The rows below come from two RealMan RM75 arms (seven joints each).
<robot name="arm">
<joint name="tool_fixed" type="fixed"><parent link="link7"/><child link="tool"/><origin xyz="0 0 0" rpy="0 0 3.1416"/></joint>
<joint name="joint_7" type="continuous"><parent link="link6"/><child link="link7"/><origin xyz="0 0.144 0" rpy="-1.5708 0 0"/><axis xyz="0 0 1"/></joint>
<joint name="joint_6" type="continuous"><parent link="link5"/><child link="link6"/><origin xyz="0 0 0" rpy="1.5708 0 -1.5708"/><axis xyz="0 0 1"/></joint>
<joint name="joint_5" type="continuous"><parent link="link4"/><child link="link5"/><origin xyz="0.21 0 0" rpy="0 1.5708 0"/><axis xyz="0 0 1"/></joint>
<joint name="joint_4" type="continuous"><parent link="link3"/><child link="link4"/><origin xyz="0 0 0" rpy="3.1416 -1.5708 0"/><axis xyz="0 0 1"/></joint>
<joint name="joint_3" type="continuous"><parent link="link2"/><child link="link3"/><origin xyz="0 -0.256 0" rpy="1.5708 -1.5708 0"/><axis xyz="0 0 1"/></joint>
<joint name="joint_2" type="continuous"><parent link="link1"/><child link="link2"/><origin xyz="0 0 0" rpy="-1.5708 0 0"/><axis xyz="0 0 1"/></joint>
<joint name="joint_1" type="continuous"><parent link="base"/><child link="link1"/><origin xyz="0 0 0.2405"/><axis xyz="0 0 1"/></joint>
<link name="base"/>
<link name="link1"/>
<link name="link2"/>
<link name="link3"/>
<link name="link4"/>
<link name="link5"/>
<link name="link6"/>
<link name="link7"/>
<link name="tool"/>
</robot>
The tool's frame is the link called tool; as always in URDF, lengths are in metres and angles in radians. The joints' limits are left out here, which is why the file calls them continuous.
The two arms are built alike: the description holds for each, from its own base.
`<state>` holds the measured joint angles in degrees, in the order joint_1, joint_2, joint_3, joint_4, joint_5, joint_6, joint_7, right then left.
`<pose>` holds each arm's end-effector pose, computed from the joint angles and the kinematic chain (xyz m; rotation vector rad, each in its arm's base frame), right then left.
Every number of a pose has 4 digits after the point. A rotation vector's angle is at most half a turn.
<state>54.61 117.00 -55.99 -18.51 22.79 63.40 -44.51 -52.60 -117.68 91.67 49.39 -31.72 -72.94 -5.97</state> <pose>0.2657 0.3858 -0.0605 -2.4916 1.2945 -0.5615 -0.1626 0.3989 -0.0630 -2.1518 -1.4560 0.4999</pose>
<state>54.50 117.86 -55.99 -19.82 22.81 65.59 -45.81 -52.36 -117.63 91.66 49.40 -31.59 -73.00 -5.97</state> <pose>0.2597 0.3812 -0.0651 -2.5421 1.2765 -0.5725 -0.1647 0.3984 -0.0624 -2.1473 -1.4590 0.5036</pose>
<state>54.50 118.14 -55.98 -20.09 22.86 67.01 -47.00 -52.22 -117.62 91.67 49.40 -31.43 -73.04 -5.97</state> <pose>0.2576 0.3775 -0.0671 -2.5775 1.2649 -0.5861 -0.1660 0.3981 -0.0622 -2.1442 -1.4595 0.5071</pose>
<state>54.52 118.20 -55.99 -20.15 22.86 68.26 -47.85 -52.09 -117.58 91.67 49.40 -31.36 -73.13 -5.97</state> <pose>0.2567 0.3745 -0.0676 -2.6035 1.2597 -0.6007 -0.1672 0.3978 -0.0618 -2.1415 -1.4615 0.5105</pose>
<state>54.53 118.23 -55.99 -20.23 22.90 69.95 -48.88 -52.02 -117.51 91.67 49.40 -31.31 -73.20 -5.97</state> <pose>0.2556 0.3705 -0.0680 -2.6363 1.2558 -0.6185 -0.1681 0.3978 -0.0612 -2.1391 -1.4623 0.5129</pose>
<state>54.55 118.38 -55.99 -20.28 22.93 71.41 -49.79 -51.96 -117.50 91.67 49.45 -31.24 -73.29 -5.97</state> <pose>0.2542 0.3666 -0.0691 -2.6675 1.2522 -0.6337 -0.1686 0.3976 -0.0609 -2.1381 -1.4624 0.5151</pose>
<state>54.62 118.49 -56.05 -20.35 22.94 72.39 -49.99 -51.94 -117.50 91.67 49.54 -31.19 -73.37 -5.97</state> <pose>0.2528 0.3642 -0.0699 -2.6834 1.2556 -0.6438 -0.1684 0.3975 -0.0608 -2.1382 -1.4614 0.5159</pose>
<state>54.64 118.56 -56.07 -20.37 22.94 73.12 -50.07 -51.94 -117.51 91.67 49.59 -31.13 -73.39 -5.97</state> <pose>0.2521 0.3622 -0.0704 -2.6939 1.2612 -0.6513 -0.1683 0.3975 -0.0607 -2.1383 -1.4600 0.5162</pose>
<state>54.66 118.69 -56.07 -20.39 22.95 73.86 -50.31 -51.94 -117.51 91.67 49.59 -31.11 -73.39 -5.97</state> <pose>0.2512 0.3600 -0.0713 -2.7078 1.2640 -0.6584 -0.1683 0.3975 -0.0607 -2.1382 -1.4597 0.5164</pose>
